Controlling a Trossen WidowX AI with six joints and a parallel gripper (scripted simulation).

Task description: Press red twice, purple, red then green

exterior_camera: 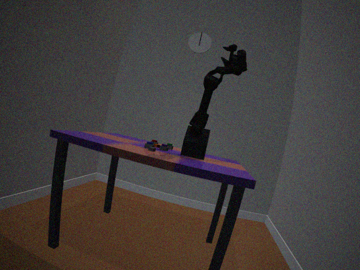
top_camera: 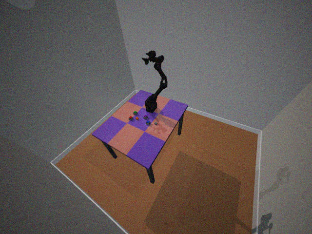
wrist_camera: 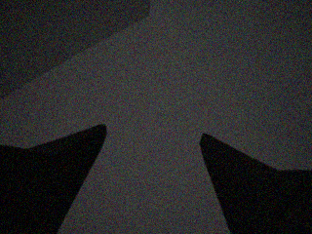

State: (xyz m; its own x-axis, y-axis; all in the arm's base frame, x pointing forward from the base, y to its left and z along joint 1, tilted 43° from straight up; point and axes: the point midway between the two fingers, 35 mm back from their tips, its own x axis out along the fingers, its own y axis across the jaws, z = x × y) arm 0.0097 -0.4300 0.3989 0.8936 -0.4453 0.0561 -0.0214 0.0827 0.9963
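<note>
Right now the red button is 71 cm below my gripper tip, 37 cm ahead of it and 5 cm to the right of it. The rest, counted from my gripper tip: blue piece 71 cm below, 29 cm ahead, 21 cm to the left; green button 71 cm below, 25 cm ahead, 7 cm to the right; purple button 71 cm below, 23 cm ahead, 11 cm to the left.
</note>
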